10 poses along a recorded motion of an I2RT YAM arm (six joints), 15 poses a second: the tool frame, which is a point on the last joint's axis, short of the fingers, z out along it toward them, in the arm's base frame.
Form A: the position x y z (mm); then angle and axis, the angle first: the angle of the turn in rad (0 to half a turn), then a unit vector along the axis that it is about.
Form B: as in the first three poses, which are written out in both.
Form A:
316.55 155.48 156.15 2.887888 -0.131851 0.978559 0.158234
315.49 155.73 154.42 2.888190 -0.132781 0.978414 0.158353
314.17 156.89 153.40 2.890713 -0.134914 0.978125 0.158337
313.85 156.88 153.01 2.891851 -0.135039 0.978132 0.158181
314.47 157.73 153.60 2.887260 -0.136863 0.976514 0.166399
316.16 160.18 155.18 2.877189 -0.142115 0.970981 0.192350
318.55 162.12 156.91 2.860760 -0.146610 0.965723 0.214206
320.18 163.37 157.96 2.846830 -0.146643 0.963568 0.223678
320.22 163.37 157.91 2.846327 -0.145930 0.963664 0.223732
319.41 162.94 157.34 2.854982 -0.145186 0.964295 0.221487
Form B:
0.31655 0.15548 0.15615 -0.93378 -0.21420 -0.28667 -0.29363 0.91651 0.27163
0.31549 0.15573 0.15442 -0.93337 -0.21598 -0.28667 -0.29538 0.91595 0.27163
0.31417 0.15689 0.15340 -0.93286 -0.22049 -0.28488 -0.29910 0.91481 0.27140
0.31385 0.15688 0.15301 -0.93307 -0.22098 -0.28381 -0.29917 0.91483 0.27127
0.31447 0.15773 0.15360 -0.93097 -0.22113 -0.29051 -0.30486 0.90865 0.28532
0.31616 0.16018 0.15518 -0.92556 -0.22092 -0.30747 -0.32145 0.88760 0.32991
0.31855 0.16212 0.15691 -0.91868 -0.21825 -0.32923 -0.33699 0.86788 0.36499
0.32018 0.16337 0.15796 -0.91479 -0.21153 -0.34412 -0.34149 0.86001 0.37916
0.32022 0.16337 0.15791 -0.91506 -0.21006 -0.34431 -0.34027 0.86038 0.37941
0.31941 0.16294 0.15734 -0.91791 -0.21168 -0.33561 -0.33691 0.86259 0.37740

